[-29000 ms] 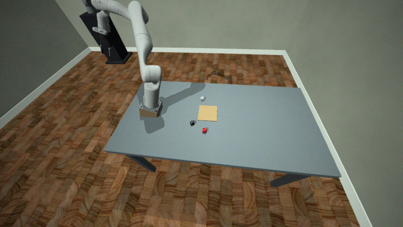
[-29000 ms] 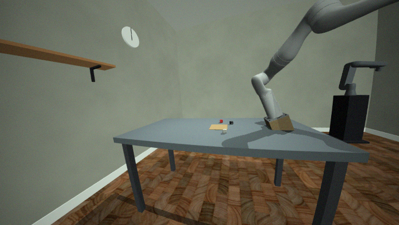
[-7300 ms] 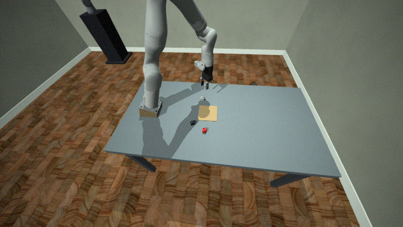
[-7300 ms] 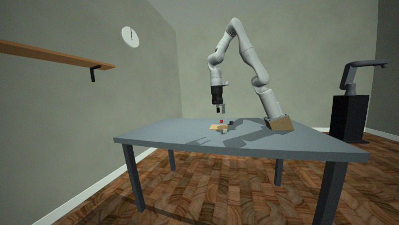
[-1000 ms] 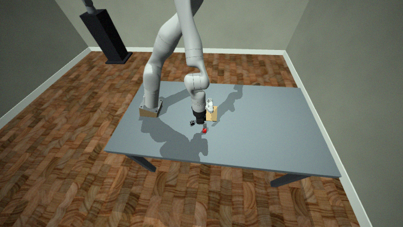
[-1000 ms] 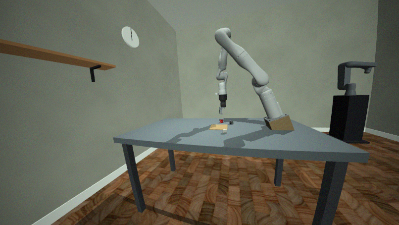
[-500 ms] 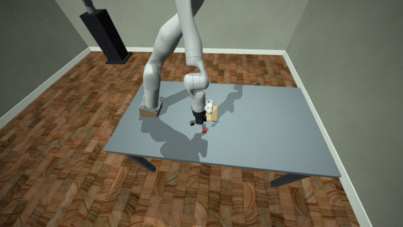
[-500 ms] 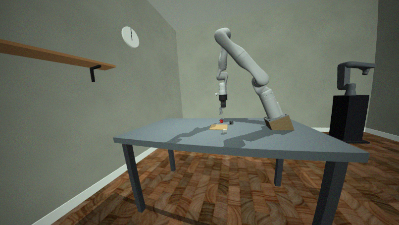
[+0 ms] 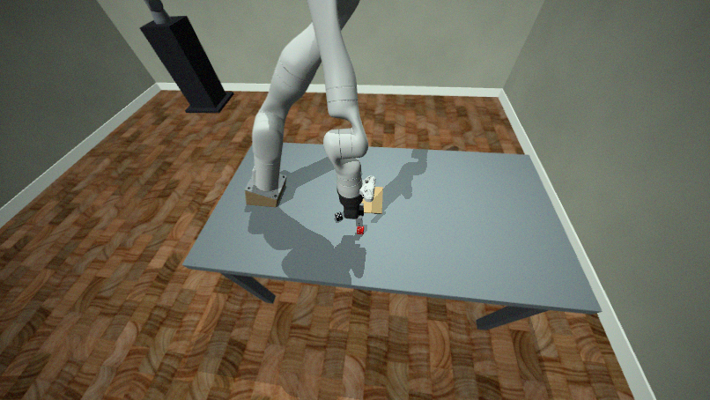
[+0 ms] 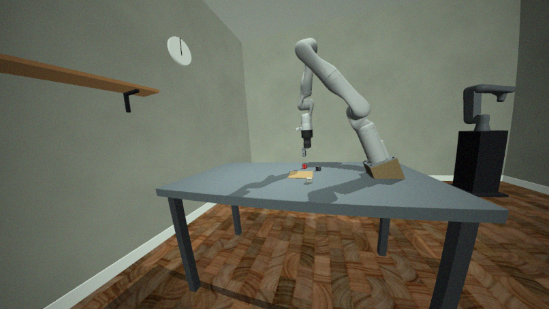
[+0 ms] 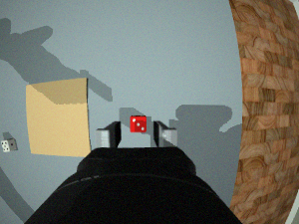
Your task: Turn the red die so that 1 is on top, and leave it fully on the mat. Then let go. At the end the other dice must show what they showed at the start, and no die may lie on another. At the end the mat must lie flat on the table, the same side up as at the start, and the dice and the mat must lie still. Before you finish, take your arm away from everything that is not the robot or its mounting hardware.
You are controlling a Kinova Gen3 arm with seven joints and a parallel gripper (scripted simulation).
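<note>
The red die is 90 mm below my hand. Round my hand: black die (90 mm below, 90 mm behind, 60 mm to the left); then tan mat (160 mm to the left, 100 mm below, 10 mm ahead); then white die (290 mm to the left, 90 mm below, 40 mm behind).
</note>
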